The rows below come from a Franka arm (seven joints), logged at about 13 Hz.
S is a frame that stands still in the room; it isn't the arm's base.
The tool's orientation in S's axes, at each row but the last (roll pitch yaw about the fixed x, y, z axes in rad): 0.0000, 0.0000, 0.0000; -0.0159, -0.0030, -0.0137; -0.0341, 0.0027, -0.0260; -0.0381, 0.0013, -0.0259; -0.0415, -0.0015, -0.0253
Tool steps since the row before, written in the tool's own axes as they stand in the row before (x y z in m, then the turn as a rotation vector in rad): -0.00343, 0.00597, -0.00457, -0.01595, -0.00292, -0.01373; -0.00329, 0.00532, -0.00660, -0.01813, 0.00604, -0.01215; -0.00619, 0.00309, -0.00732, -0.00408, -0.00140, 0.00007; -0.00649, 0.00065, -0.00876, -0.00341, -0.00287, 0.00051; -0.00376, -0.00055, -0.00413, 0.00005, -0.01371, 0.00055
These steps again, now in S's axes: -0.00343, 0.00597, -0.00457, -0.01595, -0.00292, -0.01373; -0.00320, 0.00526, -0.00669, -0.01801, 0.00609, -0.01230; -0.00613, 0.00300, -0.00740, -0.00411, -0.00129, 0.00013; -0.00649, 0.00048, -0.00877, -0.00348, -0.00276, 0.00062; -0.00377, -0.00063, -0.00411, -0.00030, -0.01367, 0.00112
